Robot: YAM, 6 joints.
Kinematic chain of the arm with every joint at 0, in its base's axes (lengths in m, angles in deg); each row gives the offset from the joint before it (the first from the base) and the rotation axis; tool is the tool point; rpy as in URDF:
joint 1: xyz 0 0 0.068 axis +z
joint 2: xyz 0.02 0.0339 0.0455 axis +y
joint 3: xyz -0.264 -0.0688 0 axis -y
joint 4: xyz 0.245 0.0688 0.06 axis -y
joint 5: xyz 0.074 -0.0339 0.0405 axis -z
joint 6: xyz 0.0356 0 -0.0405 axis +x
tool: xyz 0 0 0 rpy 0 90 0
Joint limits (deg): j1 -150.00..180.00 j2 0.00..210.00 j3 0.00..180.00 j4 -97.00..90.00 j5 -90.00..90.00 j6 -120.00..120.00
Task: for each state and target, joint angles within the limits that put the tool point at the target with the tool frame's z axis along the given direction. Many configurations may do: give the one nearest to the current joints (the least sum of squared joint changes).
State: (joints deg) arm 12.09 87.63 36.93 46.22 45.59 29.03
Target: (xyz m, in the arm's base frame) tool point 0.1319 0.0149 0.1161 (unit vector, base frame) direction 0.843 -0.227 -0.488
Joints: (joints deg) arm 12.71 37.75 0.10 5.36 24.01 29.03
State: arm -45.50 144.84 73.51 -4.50 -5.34 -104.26
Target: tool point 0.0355 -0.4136 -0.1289 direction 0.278 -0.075 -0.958
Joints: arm -86.43 162.43 90.48 -12.56 -15.83 -104.26
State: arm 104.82 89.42 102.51 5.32 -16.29 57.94
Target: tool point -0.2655 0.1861 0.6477 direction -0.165 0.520 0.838
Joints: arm 147.16 109.92 145.04 28.23 20.33 57.94
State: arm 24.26 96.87 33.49 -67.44 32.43 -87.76
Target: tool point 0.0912 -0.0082 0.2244 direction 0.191 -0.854 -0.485
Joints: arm 14.73 47.05 35.28 -82.05 60.93 -87.76
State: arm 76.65 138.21 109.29 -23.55 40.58 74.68
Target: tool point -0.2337 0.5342 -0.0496 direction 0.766 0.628 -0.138
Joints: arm 117.02 182.52 143.87 5.53 75.37 74.68
